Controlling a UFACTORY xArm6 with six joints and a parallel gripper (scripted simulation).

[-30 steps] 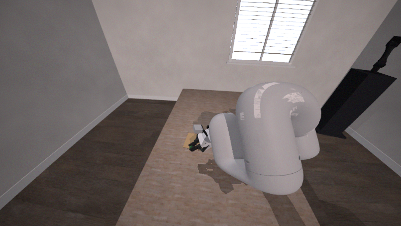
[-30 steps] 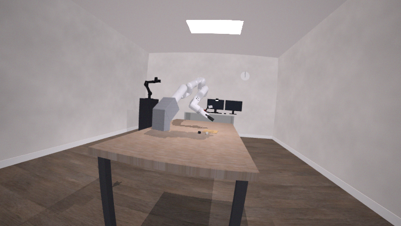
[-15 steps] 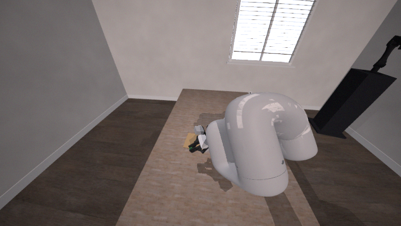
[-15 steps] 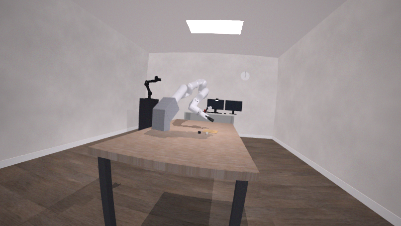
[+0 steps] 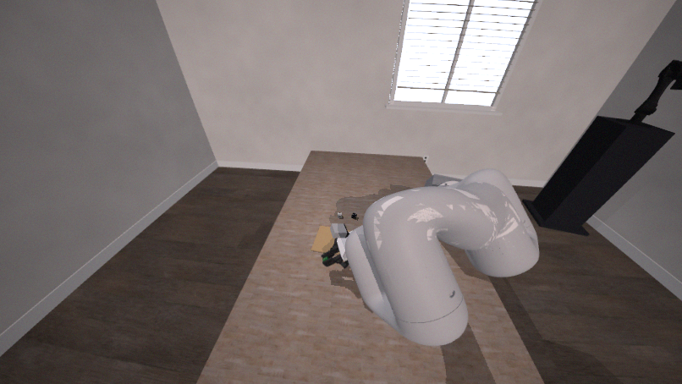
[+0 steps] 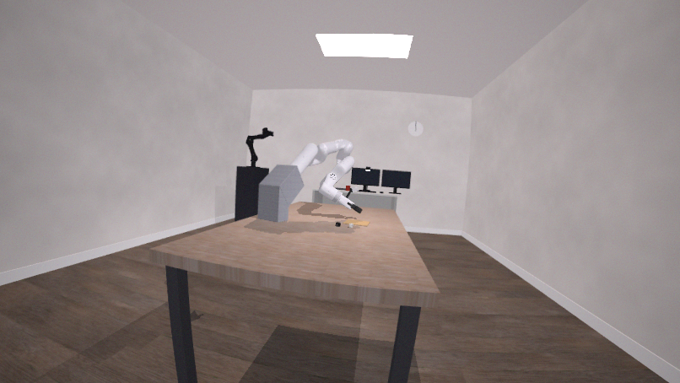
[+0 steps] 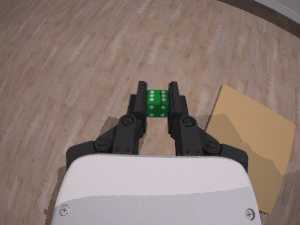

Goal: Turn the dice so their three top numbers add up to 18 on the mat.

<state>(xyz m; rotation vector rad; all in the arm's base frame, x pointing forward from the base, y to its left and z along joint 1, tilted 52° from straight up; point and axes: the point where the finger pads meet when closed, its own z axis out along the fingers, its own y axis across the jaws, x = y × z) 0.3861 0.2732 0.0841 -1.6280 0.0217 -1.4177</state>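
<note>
The mat is 4 cm ahead of my hand, 13 cm to the right of it and 6 cm below it. Round my hand: black die: 2 cm behind, 30 cm to the right, 5 cm below; then white die: 5 cm ahead, 28 cm to the right, 5 cm below; then green die: 1 cm ahead, 1 cm below.
</note>
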